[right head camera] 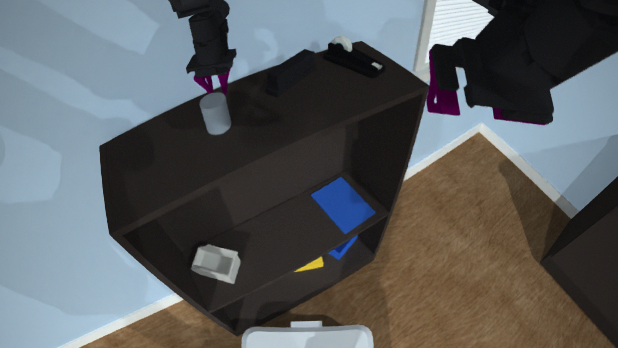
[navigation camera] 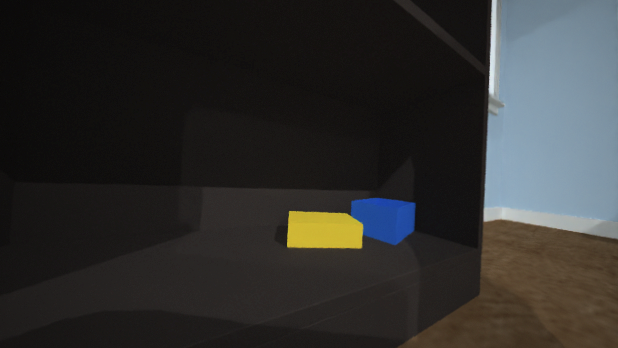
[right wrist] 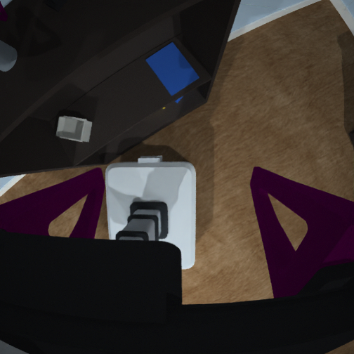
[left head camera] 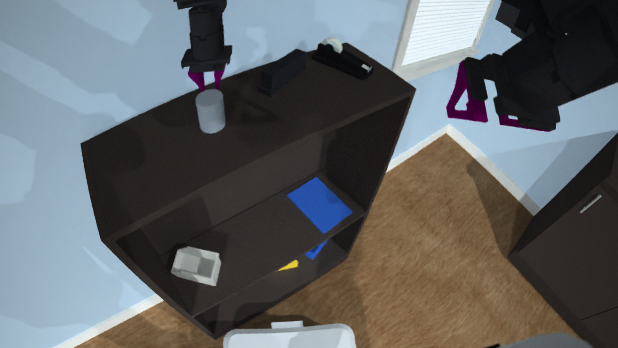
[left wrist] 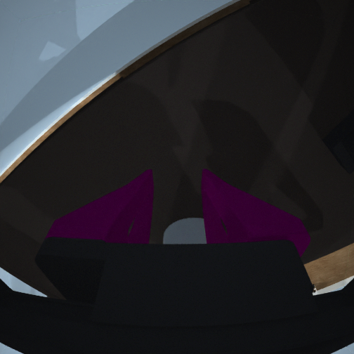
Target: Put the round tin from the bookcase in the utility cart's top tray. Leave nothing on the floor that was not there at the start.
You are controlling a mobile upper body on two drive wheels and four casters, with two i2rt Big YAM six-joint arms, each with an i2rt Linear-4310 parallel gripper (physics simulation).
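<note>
The round tin, a plain grey cylinder, stands upright on top of the dark bookcase. My left gripper is partly open, its fingers a narrow gap apart with nothing between them. Its tips are by the tin's top, on the wall side; whether they touch it I cannot tell. My right gripper is wide open and empty, away to the right of the bookcase. The utility cart cannot be made out.
A black box and a tape dispenser stand on the bookcase top. Its shelves hold a grey open box, a blue item, a yellow block and a blue box. A white rounded body stands before it. A dark cabinet is at right.
</note>
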